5 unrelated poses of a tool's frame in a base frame.
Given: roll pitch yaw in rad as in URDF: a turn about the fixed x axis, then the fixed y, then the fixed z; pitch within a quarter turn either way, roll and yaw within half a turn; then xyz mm.
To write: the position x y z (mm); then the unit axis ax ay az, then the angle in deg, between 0 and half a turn. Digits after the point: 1 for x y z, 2 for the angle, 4 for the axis.
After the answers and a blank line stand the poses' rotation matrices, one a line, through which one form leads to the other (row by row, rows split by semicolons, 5 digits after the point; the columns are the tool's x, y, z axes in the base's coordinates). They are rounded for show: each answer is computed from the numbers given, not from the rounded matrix.
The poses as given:
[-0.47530 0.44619 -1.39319 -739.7 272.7 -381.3]
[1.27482 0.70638 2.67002 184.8 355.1 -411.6]
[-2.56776 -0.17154 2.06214 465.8 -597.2 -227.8]
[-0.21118 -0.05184 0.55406 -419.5 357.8 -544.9]
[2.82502 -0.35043 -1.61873 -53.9 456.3 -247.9]
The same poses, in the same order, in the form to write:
[-739.7 272.7 -381.3 -0.0587 0.4808 -0.8749 81.00]
[184.8 355.1 -411.6 -0.1509 0.6561 0.7394 135.79]
[465.8 -597.2 -227.8 -0.4816 -0.8522 0.2045 155.12]
[-419.5 357.8 -544.9 -0.3248 -0.1847 0.9276 33.75]
[-53.9 456.3 -247.9 0.6692 -0.7430 0.0066 153.21]

0.15938 0.84028 0.51820; -0.88791 0.35146 -0.29682; -0.43153 -0.41280 0.80211
-0.67769 -0.68560 0.26588; 0.34558 0.02221 0.93812; -0.64908 0.72764 0.22188
-0.46489 0.69675 -0.54627; 0.86876 0.47794 -0.12973; 0.17070 -0.53489 -0.82750
0.84925 -0.50522 -0.15337; 0.52544 0.83722 0.15160; 0.05182 -0.20933 0.97647
-0.04500 -0.94410 -0.32659; -0.93815 0.15229 -0.31095; 0.34330 0.29239 -0.89255

